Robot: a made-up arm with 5 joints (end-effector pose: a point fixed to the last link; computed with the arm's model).
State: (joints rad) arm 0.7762 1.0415 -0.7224 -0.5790 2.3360
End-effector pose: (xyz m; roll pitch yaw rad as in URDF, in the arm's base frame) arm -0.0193 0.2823 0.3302 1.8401 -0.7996 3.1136
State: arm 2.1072 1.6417 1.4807 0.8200 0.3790
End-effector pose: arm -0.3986 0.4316 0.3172 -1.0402 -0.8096 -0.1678
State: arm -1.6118 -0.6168 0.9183 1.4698 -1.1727
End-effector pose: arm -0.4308 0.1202 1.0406 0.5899 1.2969 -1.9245
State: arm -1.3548 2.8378 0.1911 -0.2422 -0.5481
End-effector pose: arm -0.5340 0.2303 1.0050 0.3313 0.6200 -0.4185
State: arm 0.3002 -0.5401 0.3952 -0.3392 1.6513
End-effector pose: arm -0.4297 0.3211 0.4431 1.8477 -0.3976 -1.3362
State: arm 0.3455 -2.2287 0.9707 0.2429 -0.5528
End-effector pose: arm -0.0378 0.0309 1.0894 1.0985 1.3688 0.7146
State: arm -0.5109 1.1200 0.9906 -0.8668 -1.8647
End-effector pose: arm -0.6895 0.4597 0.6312 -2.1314 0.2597 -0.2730
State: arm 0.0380 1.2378 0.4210 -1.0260 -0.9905
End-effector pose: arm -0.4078 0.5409 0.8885 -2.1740 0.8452 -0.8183
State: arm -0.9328 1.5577 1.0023 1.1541 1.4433
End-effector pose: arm -0.1647 0.4569 0.6811 1.4079 0.2968 -2.5134
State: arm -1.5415 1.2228 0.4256 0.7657 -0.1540
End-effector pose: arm -0.7520 0.2961 0.6390 -1.8169 0.5460 0.1129
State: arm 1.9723 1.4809 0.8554 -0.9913 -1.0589
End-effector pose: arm -0.3830 0.6309 0.7201 1.5685 0.2961 -1.5334
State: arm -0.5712 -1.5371 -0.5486 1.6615 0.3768
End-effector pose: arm -0.0548 -0.1178 0.9515 1.8563 0.9772 1.5224
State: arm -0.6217 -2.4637 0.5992 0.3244 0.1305
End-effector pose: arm -0.4624 -0.1699 0.8967 1.0860 0.3737 0.5252
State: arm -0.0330 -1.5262 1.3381 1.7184 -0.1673
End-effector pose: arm -0.5813 0.2637 0.8698 -0.2044 0.1719 -0.1254
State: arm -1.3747 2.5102 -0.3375 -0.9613 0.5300
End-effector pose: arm -0.7052 0.0716 0.6937 1.1258 -0.0015 -0.1562
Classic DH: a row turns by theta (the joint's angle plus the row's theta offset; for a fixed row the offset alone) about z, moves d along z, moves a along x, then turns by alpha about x. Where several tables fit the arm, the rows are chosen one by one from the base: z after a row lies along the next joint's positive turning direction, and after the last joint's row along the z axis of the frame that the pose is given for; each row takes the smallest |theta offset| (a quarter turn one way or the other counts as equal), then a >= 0, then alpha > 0; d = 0 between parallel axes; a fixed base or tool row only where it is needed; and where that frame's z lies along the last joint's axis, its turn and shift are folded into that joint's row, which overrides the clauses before.
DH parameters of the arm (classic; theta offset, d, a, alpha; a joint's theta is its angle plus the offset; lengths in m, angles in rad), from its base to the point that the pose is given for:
base (fixed): 0.3275 0.4149 -0.1544 -1.0171
joint 1: 0 0.2094 -0.028 -2.1245
joint 2: -1.2946 -0.0965 -0.0415 1.627
joint 3: 0 0.001 0.0215 1.5146
joint 4: 0.0056 0.0247 -0.0887 -1.8193
joint 5: 0.2275 -1.5785 -0.0701 0.2548
tool (fixed): 1.3504 1.7426 0 0

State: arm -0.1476 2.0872 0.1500 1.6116 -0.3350
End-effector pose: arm -0.5360 -0.0107 1.0170 -1.4208 1.1448 1.2568
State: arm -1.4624 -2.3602 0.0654 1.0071 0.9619
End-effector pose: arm -0.5355 -0.1681 0.6241 0.8080 -0.2677 0.6405
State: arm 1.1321 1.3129 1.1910 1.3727 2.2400
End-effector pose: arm -0.4843 0.0576 0.8221 -0.0638 0.0332 0.0656
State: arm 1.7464 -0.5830 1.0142 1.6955 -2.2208
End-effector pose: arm -0.3708 0.2449 0.0876 -2.8787 -0.7250 0.2515
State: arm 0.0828 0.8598 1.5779 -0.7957 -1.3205
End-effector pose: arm -0.4862 0.4812 0.8970 2.4321 0.9499 -1.3463
